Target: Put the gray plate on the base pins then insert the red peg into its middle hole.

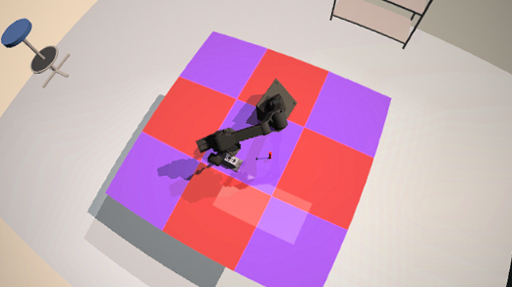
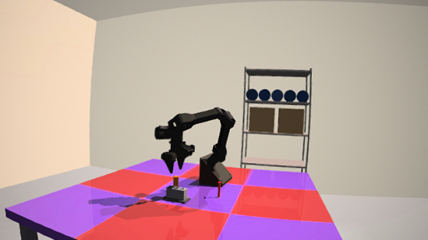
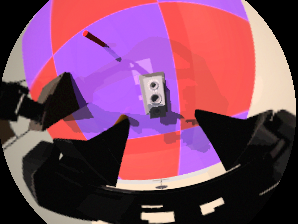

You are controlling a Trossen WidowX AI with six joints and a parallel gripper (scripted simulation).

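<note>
The red peg lies 120 mm behind my gripper tip, 180 mm to the left of it and 100 mm below it. Round my gripper tip: gray plate (100 mm below); then dark flat base (130 mm below); then orange cylinder (110 mm behind, 60 mm to the right, 100 mm below).
</note>
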